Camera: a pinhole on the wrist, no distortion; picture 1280 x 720 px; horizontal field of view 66.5 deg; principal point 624.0 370.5 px. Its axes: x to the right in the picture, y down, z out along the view. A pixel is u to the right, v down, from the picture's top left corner.
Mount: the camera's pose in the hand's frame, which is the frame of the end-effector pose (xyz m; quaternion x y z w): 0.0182 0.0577 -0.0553 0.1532 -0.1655 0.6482 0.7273
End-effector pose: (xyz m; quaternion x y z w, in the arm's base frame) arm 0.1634 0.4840 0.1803 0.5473 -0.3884 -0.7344 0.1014
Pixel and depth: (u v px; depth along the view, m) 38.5 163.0 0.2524
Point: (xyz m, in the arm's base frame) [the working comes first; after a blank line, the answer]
In the camera's frame: -0.1514 -0.0537 0.2524

0.1076 0.6375 0.0260
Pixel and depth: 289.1 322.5 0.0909
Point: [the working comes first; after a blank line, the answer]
In the camera's frame: -0.0312 -0.0045 0.0909

0.1492 0.4879 0.1632
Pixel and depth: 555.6 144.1 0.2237
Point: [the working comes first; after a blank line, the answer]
In the camera's frame: -0.0157 -0.0519 0.2237

0.0356 0.5545 0.1106
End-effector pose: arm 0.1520 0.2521 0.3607 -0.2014 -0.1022 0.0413 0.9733
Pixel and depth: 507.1 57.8 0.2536
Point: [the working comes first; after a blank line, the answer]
In the camera's frame: -0.0304 -0.0812 0.2536

0.2043 0.2413 0.5544
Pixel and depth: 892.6 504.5 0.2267
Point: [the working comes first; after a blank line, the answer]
In the camera's frame: 0.0624 0.0311 0.2267

0.0980 0.3339 0.5088
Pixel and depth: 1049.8 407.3 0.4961
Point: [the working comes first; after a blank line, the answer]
In the camera's frame: 0.2164 0.0187 0.4961

0.0473 0.4714 0.7826
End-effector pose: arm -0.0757 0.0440 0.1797 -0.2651 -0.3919 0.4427 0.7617
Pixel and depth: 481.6 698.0 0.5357
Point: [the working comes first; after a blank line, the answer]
In the camera's frame: -0.0781 0.1797 0.5357

-0.3546 -0.2080 0.4973
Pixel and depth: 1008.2 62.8 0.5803
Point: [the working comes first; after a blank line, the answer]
In the camera's frame: 0.2284 -0.1829 0.5803

-0.4794 0.2460 0.5736
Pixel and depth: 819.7 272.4 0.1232
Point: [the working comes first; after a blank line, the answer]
In the camera's frame: 0.0247 -0.0124 0.1232

-0.1337 0.0838 0.2080
